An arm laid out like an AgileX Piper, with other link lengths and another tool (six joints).
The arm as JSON. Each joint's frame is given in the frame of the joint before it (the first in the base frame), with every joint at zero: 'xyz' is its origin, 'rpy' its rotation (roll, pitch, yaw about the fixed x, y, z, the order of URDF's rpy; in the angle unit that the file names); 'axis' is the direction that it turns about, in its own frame. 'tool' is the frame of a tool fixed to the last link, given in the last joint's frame.
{
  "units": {
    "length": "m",
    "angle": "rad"
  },
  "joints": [
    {
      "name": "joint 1",
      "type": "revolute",
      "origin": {
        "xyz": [
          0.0,
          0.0,
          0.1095
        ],
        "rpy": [
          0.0,
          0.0,
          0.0
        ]
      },
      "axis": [
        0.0,
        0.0,
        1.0
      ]
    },
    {
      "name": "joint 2",
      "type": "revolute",
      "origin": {
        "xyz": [
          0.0,
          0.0,
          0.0
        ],
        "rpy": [
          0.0,
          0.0,
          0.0
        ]
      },
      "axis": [
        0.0,
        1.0,
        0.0
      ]
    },
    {
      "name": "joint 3",
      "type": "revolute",
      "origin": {
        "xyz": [
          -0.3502,
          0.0,
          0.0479
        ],
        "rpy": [
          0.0,
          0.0,
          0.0
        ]
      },
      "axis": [
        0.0,
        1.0,
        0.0
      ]
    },
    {
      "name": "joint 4",
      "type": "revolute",
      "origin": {
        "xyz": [
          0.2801,
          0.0,
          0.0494
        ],
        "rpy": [
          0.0,
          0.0,
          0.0
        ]
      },
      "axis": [
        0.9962,
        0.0,
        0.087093
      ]
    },
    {
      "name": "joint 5",
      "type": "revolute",
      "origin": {
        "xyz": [
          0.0,
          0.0,
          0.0
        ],
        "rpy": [
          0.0,
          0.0,
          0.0
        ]
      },
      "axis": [
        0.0,
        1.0,
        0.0
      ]
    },
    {
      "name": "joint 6",
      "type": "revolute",
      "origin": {
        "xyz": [
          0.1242,
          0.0,
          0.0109
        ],
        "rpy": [
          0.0,
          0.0,
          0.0
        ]
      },
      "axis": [
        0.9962,
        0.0,
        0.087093
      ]
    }
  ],
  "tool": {
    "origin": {
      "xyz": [
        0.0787,
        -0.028,
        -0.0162
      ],
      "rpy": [
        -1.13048,
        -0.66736,
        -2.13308
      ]
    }
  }
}
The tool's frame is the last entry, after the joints.
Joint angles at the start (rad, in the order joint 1, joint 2, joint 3, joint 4, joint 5, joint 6): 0.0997 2.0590 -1.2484 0.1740 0.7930 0.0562
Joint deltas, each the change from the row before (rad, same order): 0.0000 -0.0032 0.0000 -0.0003 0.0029 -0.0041; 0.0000 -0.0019 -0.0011 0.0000 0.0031 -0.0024; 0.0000 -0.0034 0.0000 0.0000 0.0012 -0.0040; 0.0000 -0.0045 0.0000 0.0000 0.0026 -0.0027; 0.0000 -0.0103 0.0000 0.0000 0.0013 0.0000; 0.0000 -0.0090 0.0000 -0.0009 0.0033 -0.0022; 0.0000 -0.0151 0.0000 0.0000 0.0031 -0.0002; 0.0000 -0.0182 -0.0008 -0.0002 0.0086 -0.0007; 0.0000 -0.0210 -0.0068 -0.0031 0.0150 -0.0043; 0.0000 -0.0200 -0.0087 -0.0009 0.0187 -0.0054; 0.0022 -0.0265 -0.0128 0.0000 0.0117 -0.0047; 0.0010 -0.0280 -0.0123 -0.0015 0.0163 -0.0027
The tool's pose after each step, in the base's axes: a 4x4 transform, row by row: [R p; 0 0 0 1], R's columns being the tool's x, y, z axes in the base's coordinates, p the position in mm. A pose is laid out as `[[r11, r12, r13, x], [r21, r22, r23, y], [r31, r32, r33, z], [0, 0, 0, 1]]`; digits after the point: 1 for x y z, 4 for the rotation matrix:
[[0.5881, -0.7580, 0.2821, 418.0], [-0.7519, -0.6409, -0.1547, 43.3], [0.2980, -0.1211, -0.9468, 24.4], [0, 0, 0, 1]]
[[0.5902, -0.7562, 0.2827, 418.0], [-0.7503, -0.6430, -0.1537, 43.3], [0.2980, -0.1214, -0.9468, 25.5], [0, 0, 0, 1]]
[[0.5924, -0.7532, 0.2859, 418.1], [-0.7479, -0.6461, -0.1523, 43.2], [0.2995, -0.1236, -0.9461, 26.9], [0, 0, 0, 1]]
[[0.5940, -0.7510, 0.2885, 418.0], [-0.7462, -0.6483, -0.1511, 43.2], [0.3005, -0.1255, -0.9455, 28.8], [0, 0, 0, 1]]
[[0.5914, -0.7497, 0.2970, 418.6], [-0.7464, -0.6483, -0.1501, 43.3], [0.3051, -0.1329, -0.9430, 33.2], [0, 0, 0, 1]]
[[0.5919, -0.7468, 0.3032, 418.7], [-0.7446, -0.6507, -0.1491, 43.2], [0.3086, -0.1375, -0.9412, 37.0], [0, 0, 0, 1]]
[[0.5887, -0.7447, 0.3145, 419.1], [-0.7447, -0.6509, -0.1474, 43.3], [0.3145, -0.1474, -0.9377, 43.4], [0, 0, 0, 1]]
[[0.5868, -0.7418, 0.3246, 418.8], [-0.7441, -0.6521, -0.1452, 43.4], [0.3194, -0.1563, -0.9346, 51.3], [0, 0, 0, 1]]
[[0.5884, -0.7343, 0.3385, 419.4], [-0.7393, -0.6581, -0.1425, 43.1], [0.3274, -0.1664, -0.9301, 61.8], [0, 0, 0, 1]]
[[0.5911, -0.7269, 0.3497, 419.6], [-0.7348, -0.6640, -0.1382, 43.2], [0.3327, -0.1753, -0.9266, 72.4], [0, 0, 0, 1]]
[[0.5877, -0.7160, 0.3769, 422.4], [-0.7309, -0.6695, -0.1321, 44.5], [0.3469, -0.1978, -0.9168, 86.9], [0, 0, 0, 1]]
[[0.5840, -0.7064, 0.4001, 423.6], [-0.7278, -0.6739, -0.1275, 45.0], [0.3597, -0.2167, -0.9076, 101.9], [0, 0, 0, 1]]

